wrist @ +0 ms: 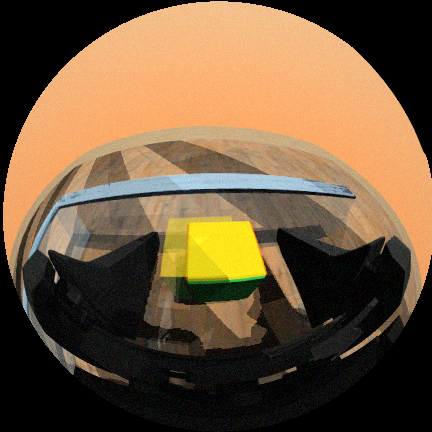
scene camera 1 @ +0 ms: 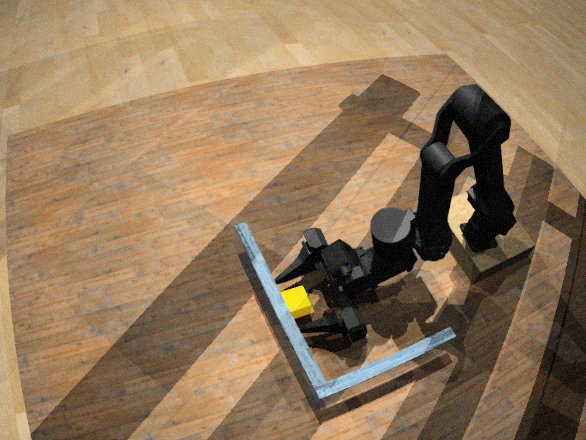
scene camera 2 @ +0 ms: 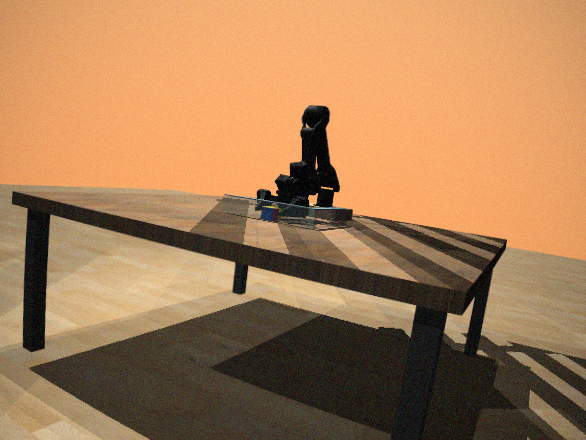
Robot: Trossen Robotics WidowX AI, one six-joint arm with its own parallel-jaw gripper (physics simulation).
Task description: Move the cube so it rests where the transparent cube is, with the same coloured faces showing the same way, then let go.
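Frame: origin at the arm's base, x ahead, y right, z down, level; metres.
Where they show: gripper, fingertip midpoint: (wrist: 218, 236) (scene camera 2: 266, 211); arm's base at its link origin: (scene camera 1: 478, 236) (scene camera 2: 324, 206).
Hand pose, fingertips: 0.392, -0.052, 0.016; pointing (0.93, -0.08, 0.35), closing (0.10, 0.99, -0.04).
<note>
Things, the pixels of their centre, and the offset from my fingertips, as dx, dy, dz. "*": a spot on its surface instead. Level surfaces: height alone.
- solid cube at the middle of its body: (wrist: 201, 260) (scene camera 1: 295, 311) -0.017, -0.010, +0.005
- second stretch at a spot on its surface: (scene camera 1: 390, 362) * -0.119, -0.145, -0.035
- wooden table at its surface level: dz +0.025
The solid cube (scene camera 1: 297, 301) (scene camera 2: 270, 214) (wrist: 225, 250) has a yellow top, a green face towards the wrist camera and a blue face towards scene camera 2. The transparent cube (wrist: 173, 250) has a pale yellow top facing up. It shows at the solid cube's left and far edges in the wrist view, overlapping it and set slightly left, with its tops' edges nearly parallel. My gripper (scene camera 1: 290, 305) (wrist: 218, 236) is open, with one finger on each side of the solid cube and a gap on both sides. Part of the transparent cube is hidden behind the solid one.
A clear wall (scene camera 1: 260, 265) (wrist: 210, 182) with a pale blue top edge stands just beyond the cube and fingertips. It bends at a corner into a second stretch (scene camera 1: 390, 362). The arm's base block (scene camera 1: 502, 260) stands on the wooden table (scene camera 1: 125, 200) (scene camera 2: 125, 205).
</note>
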